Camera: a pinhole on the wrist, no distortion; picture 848 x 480 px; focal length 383.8 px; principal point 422.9 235.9 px. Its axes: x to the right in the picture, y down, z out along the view. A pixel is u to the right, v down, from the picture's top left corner.
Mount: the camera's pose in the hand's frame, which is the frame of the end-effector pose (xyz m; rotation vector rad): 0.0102 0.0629 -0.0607 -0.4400 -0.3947 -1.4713
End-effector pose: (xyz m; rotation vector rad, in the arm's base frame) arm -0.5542 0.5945 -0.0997 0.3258 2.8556 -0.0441
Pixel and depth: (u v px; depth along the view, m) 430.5 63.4 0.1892
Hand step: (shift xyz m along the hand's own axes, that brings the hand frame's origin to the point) -0.0721 0.1524 0.1074
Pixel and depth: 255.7 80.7 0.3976
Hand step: -0.1563 0.4073 0.1994
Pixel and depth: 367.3 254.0 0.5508
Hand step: 0.0379 0.4145 0.3706
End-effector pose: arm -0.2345 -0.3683 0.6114 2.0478 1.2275 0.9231
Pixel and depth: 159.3 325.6 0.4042
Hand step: 0.0919 0.5125 0.1408
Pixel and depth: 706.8 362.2 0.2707
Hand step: 0.1151 0.0340 0.2702
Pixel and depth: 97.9 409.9 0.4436
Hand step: 0.1926 0.6218 0.1200
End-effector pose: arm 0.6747 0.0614 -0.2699 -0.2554 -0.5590 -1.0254
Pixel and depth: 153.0 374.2 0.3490
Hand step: 0.1245 0.4581 0.1084
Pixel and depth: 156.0 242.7 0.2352
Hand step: 0.0069 0.3238 0.0577
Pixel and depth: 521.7 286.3 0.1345
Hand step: 0.0317 0.1029 0.0717
